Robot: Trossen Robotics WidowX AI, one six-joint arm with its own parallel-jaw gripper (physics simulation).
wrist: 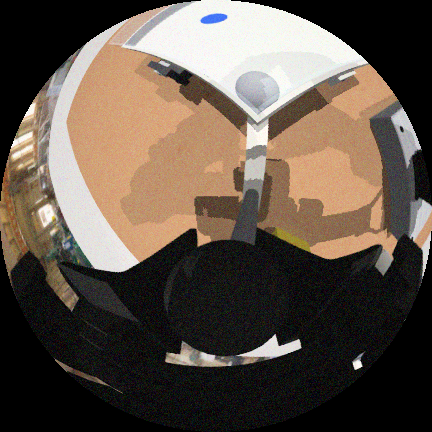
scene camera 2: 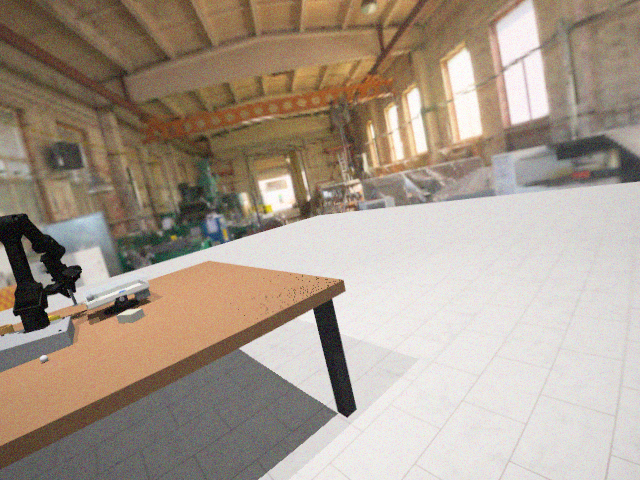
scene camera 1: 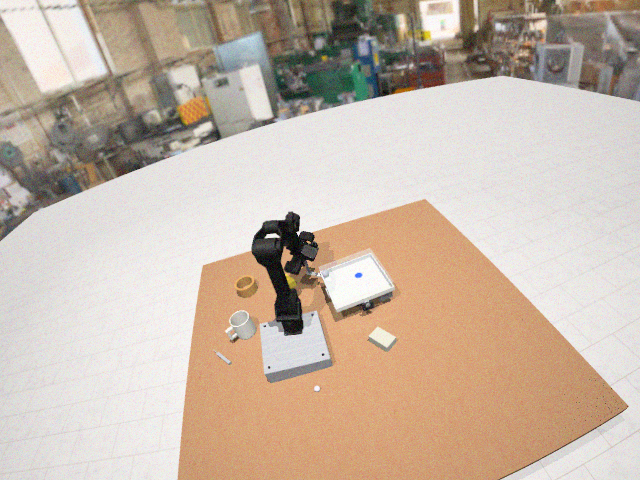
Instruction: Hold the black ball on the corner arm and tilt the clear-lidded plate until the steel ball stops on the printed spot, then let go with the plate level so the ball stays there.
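Observation:
The white plate [scene camera 1: 346, 291] [scene camera 2: 105, 299] [wrist: 310, 40] with a clear lid sits raised on its support, its corner-arm side looking lower in the second scene view. The blue printed spot [scene camera 1: 358, 275] [scene camera 2: 122, 292] [wrist: 214, 18] is near its middle. The steel ball [scene camera 1: 324, 273] [wrist: 257, 89] lies in the plate's corner beside the corner arm [scene camera 1: 313, 273] [wrist: 256, 162]. The black ball [wrist: 225, 300] is on that arm's grey post. My gripper [scene camera 2: 66, 285] [wrist: 222, 233] is shut on the black ball, a finger against each side. The fingertips are hard to make out in the scene views.
A yellow block [scene camera 1: 291, 282] [wrist: 292, 239] is beside the arm, with an orange ring-like bowl [scene camera 1: 246, 291] and a white mug [scene camera 1: 242, 325] farther left. A pen-like object [scene camera 1: 222, 357], a cream block [scene camera 1: 382, 338] [scene camera 2: 130, 315] and a small white ball [scene camera 1: 316, 388] [scene camera 2: 43, 358] lie around the grey base [scene camera 1: 294, 346].

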